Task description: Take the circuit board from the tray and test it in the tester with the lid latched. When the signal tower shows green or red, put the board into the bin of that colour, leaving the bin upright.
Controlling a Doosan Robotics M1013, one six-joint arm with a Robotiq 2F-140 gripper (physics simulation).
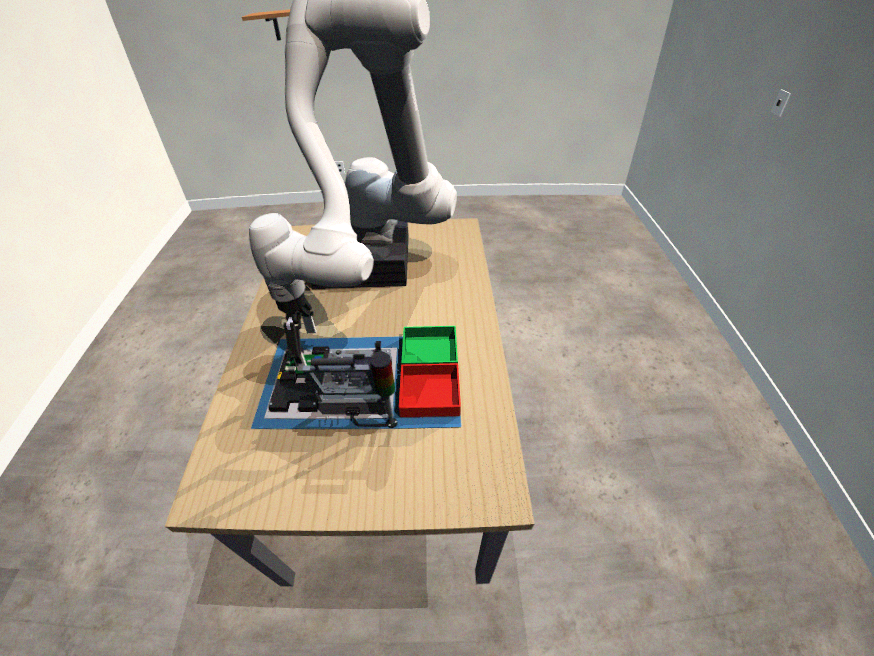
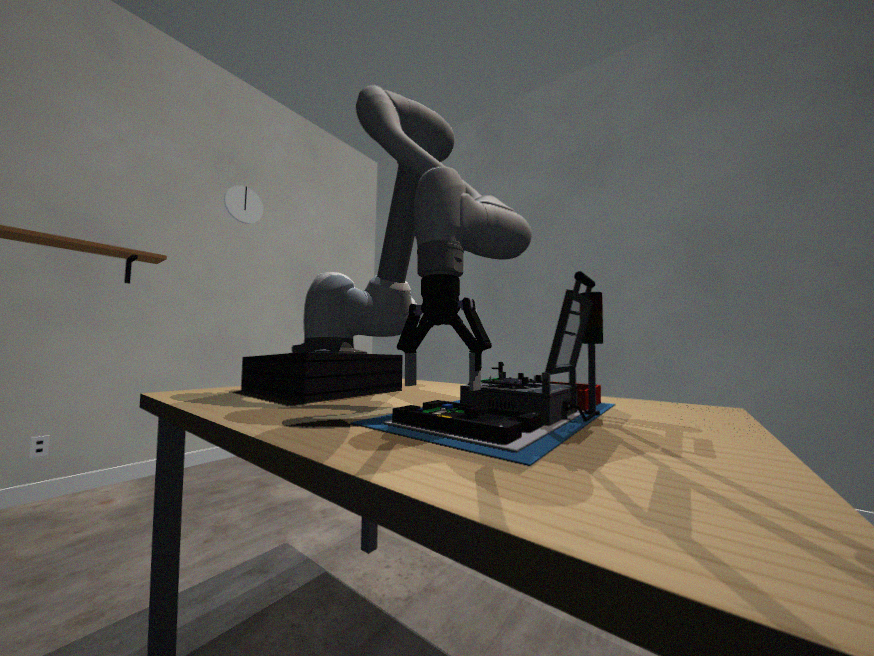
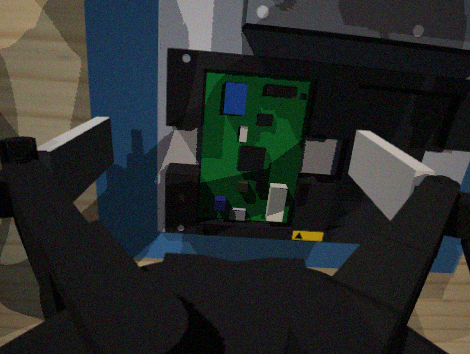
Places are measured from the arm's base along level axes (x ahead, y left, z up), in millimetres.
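Pixels of known places: gripper, between the fingertips: point(image 1: 307, 350) point(image 2: 440, 387) point(image 3: 233, 146); arm's base, origin of its link: point(image 1: 371, 232).
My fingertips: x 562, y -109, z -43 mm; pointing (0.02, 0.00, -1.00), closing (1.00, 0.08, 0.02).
Note:
For each thing: its middle in the pictures, then the offset to it from my fingertips. "spot": a spot on its surface instead. Level surfaces: height alone.
- green circuit board, middle of its body: point(image 3: 252, 154) point(image 2: 442, 410) point(image 1: 304, 363) dx +17, dy -16, dz -38 mm
- grey tester, a spot on its surface: point(image 3: 320, 22) spot: dx +36, dy +72, dz -1 mm
- signal tower, a spot on its surface: point(image 1: 381, 374) spot: dx +221, dy +266, dz +173 mm
- green bin, middle of its body: point(image 1: 429, 348) dx -45, dy +352, dz -36 mm
- red bin, middle of its body: point(image 1: 430, 389) point(image 2: 563, 394) dx +104, dy +359, dz -36 mm
- blue mat, height of its surface: dz -59 mm
- wooden table, height of its surface: dz -61 mm
The green circuit board point(image 3: 280, 127) point(image 2: 432, 409) lies in the black tray point(image 3: 182, 105) point(image 2: 494, 424). My gripper point(image 1: 303, 343) point(image 2: 443, 374) point(image 3: 233, 146) is open and empty above the tray, with one finger off each long side of the board. The grey tester point(image 2: 511, 405) point(image 3: 320, 22) stands beside the tray. Its lid point(image 2: 566, 335) is raised, tilted well up. The signal tower point(image 1: 381, 374) point(image 2: 595, 317) shows dark red and dark green sections, and I cannot make out a lit lamp. The green bin point(image 1: 429, 349) and the red bin point(image 1: 429, 391) point(image 2: 598, 392) stand upright.
A blue mat point(image 1: 264, 416) point(image 2: 525, 457) point(image 3: 120, 75) lies under the tray, tester and bins on the wooden table point(image 1: 352, 494) point(image 2: 635, 508). The raised lid and the signal tower stand up tall near the bins. The arm's black base block point(image 2: 282, 377) is at the table's rear.

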